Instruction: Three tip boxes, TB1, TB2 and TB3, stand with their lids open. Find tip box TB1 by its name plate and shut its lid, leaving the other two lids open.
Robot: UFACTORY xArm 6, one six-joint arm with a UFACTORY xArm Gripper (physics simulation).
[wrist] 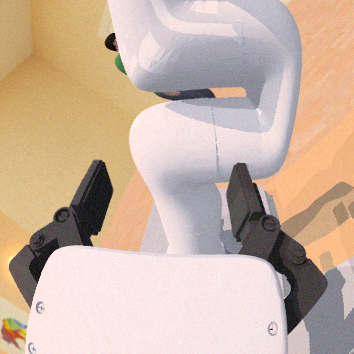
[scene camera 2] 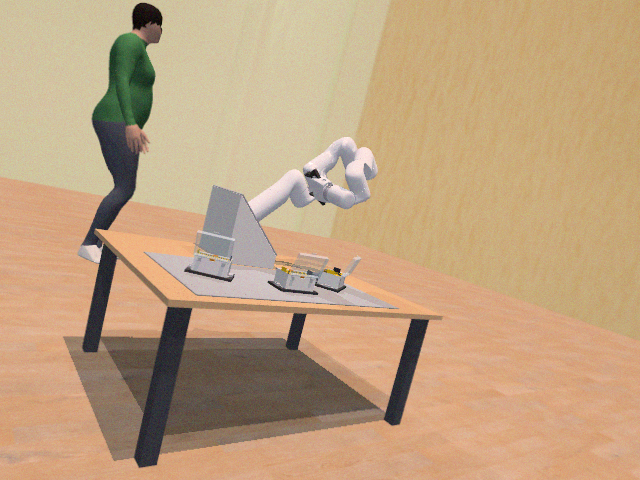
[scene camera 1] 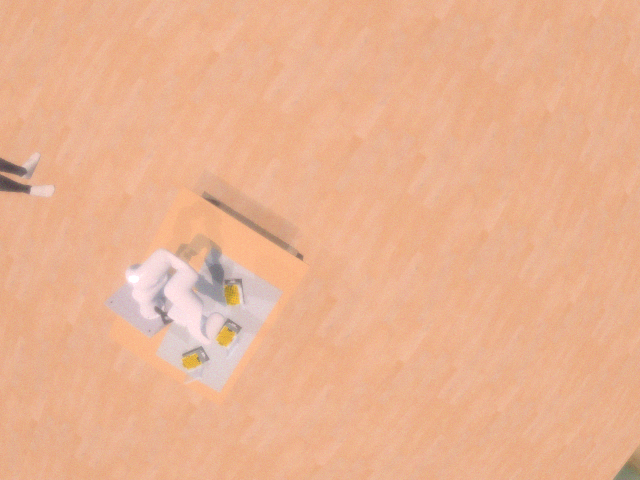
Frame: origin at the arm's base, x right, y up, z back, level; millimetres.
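Seen in the pictures: gripper, between the fingertips: (wrist: pixel 167 176) (scene camera 2: pixel 309 183) (scene camera 1: pixel 160 299); arm's base, origin of its link: (scene camera 2: pixel 247 216) (scene camera 1: pixel 152 308).
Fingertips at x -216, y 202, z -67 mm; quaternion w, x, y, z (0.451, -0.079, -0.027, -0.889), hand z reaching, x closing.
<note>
Offsets run from my fingertips to a thing's top centre. Level surfaces: height alone.
Three tip boxes with yellow tip racks stand on the grey mat: one tip box {dz -221, dx -92, dy -319 mm} (scene camera 1: pixel 232 293), a second {dz -350, dx +145, dy -319 mm} (scene camera 1: pixel 226 335) and a third {dz -289, dx +437, dy -319 mm} (scene camera 1: pixel 193 358) in scene view 1. In scene view 2, a tip box at left (scene camera 2: pixel 210 264), one in the middle (scene camera 2: pixel 295 281) and one at right (scene camera 2: pixel 331 280) have clear lids standing open. Their name plates are too small to read, so I cannot tell which is TB1. My gripper (scene camera 1: pixel 162 314) (scene camera 2: pixel 313 187) (wrist: pixel 167 176) is open and empty, folded back close to my arm, high above the table and away from the boxes.
A grey wedge-shaped mount (scene camera 2: pixel 250 232) carries the arm (scene camera 2: pixel 273 198) (wrist: pixel 215 135) and stands behind the boxes on the wooden table {dy -396 mm} (scene camera 2: pixel 139 268). A person (scene camera 2: pixel 126 77) in a green top stands beyond the table. The arm's shadow falls on part of the mat {dy -393 mm} (scene camera 1: pixel 258 281).
</note>
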